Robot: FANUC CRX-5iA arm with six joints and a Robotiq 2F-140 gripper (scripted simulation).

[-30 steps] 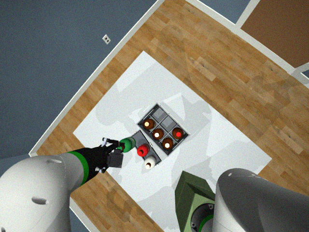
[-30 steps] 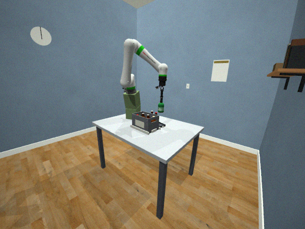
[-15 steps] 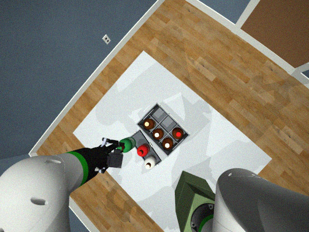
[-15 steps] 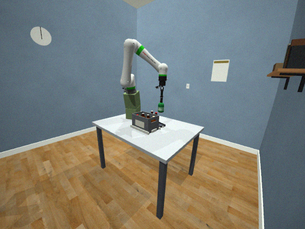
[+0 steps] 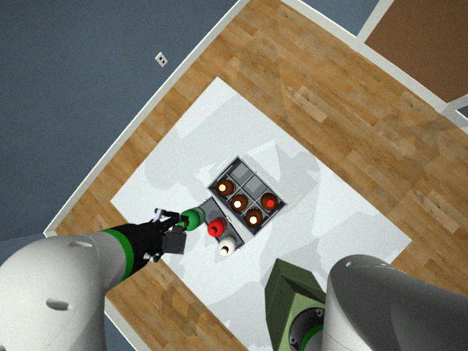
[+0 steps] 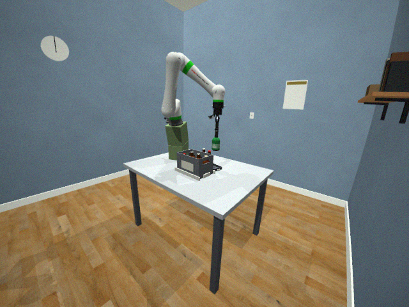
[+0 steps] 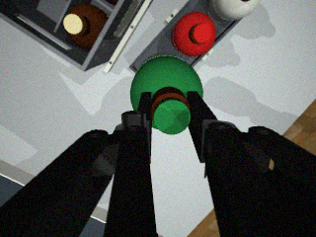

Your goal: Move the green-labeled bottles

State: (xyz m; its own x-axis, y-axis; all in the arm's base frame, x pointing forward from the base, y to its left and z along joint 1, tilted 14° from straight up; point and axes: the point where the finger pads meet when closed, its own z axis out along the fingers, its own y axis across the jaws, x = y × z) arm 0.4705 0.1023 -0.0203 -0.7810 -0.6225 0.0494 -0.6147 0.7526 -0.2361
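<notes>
The green-labeled bottle is 80 mm below my hand. The rest, counted from my hand: white bottle: 260 mm below, 180 mm behind, 20 mm to the left; then red-labeled bottle: 260 mm below, 80 mm behind, 10 mm to the left; then crate: 260 mm below, 200 mm to the right, 70 mm behind.
</notes>
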